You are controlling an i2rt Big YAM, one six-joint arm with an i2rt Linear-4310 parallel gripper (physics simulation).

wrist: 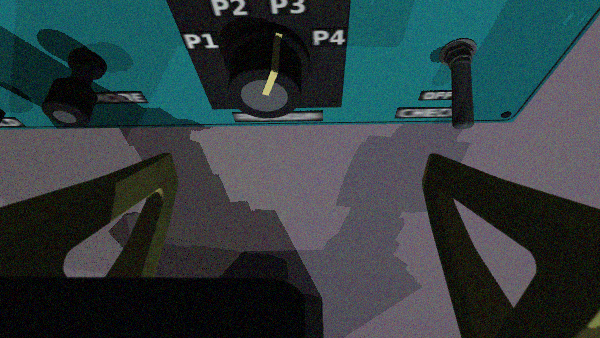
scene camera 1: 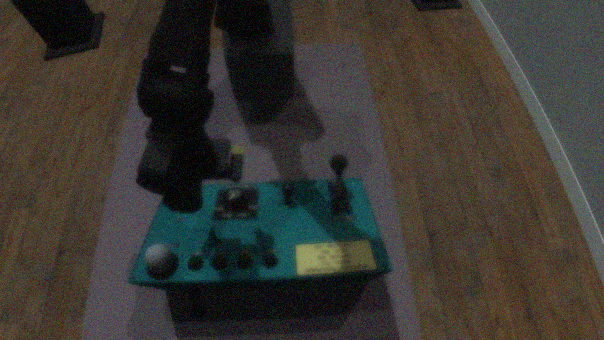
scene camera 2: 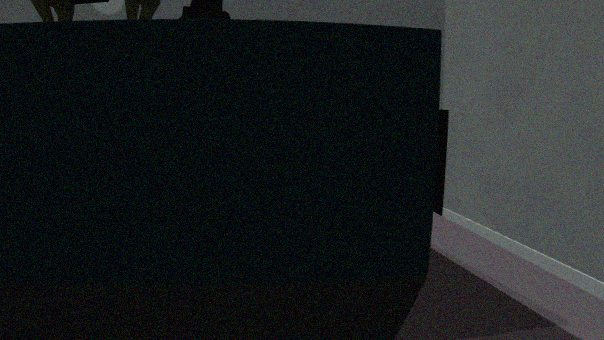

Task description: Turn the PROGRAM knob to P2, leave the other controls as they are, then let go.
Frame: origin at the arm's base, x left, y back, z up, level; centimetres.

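Seen in the pictures: gripper, fingertip midpoint: (wrist: 300,167) (scene camera 1: 214,180); arm's base, link origin: (scene camera 1: 249,21).
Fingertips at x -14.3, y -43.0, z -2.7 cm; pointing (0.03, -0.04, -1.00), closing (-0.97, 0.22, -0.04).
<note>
Pixels of each thing's top centre, then the offset from my fingertips to it. "*": a spot on its surface instead.
- PROGRAM knob, top centre: (wrist: 261,91) (scene camera 1: 233,194) dx +2.5, dy -0.4, dz -7.8 cm
- dark plate, surface spot: (wrist: 327,90) * dx -1.0, dy +2.3, dz -12.9 cm
- MODE knob, top centre: (wrist: 56,113) (scene camera 1: 287,187) dx +14.4, dy -1.8, dz -7.1 cm
- CHECK toggle, top centre: (wrist: 472,103) dx -9.1, dy +2.8, dz -8.0 cm
- ball-topped lever, top centre: (scene camera 1: 340,159) dx +27.2, dy +1.1, dz -4.5 cm
- white dome, surface spot: (scene camera 1: 161,261) * dx -11.7, dy -13.5, dz -0.3 cm
- yellow placard, surface spot: (scene camera 1: 335,257) * dx +19.8, dy -19.4, dz -4.3 cm
The PROGRAM knob (scene camera 1: 234,196) (wrist: 265,94) is black with a grey cap, on a dark plate (wrist: 327,90) marked P1 to P4. In the wrist view its yellow pointer leans toward P3. It stands on the teal console (scene camera 1: 280,230) (wrist: 380,65). My gripper (wrist: 300,167) is wide open and empty. In the wrist view the knob is above the line between the fingertips, not between them. In scene camera 2 the fingers of my gripper (scene camera 2: 99,11) show above the console's dark side (scene camera 2: 225,150). The arm hides them in scene camera 1.
The MODE knob (scene camera 1: 289,194) (wrist: 67,107) and the CHECK toggle (wrist: 462,90) stand on either side of the PROGRAM knob. A ball-topped lever (scene camera 1: 339,163), a white dome (scene camera 1: 161,261), several round lamps (scene camera 1: 244,260) and a yellow placard (scene camera 1: 335,257) are also on the console.
</note>
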